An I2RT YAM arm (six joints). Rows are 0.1 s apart.
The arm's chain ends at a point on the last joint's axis. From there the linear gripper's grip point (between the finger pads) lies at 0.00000 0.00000 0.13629 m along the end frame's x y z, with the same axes.
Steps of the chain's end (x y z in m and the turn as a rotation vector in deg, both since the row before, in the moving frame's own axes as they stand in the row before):
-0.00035 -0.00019 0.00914 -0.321 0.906 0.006
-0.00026 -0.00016 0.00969 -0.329 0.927 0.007
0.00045 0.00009 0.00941 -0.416 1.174 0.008
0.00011 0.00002 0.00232 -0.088 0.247 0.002
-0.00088 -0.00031 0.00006 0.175 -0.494 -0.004
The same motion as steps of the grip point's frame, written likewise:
0.00180 0.00057 0.00912 -0.321 0.906 0.006
0.00194 0.00062 0.00967 -0.329 0.927 0.007
0.00324 0.00108 0.00938 -0.416 1.174 0.008
0.00070 0.00023 0.00232 -0.088 0.247 0.002
-0.00206 -0.00073 0.00005 0.175 -0.494 -0.004

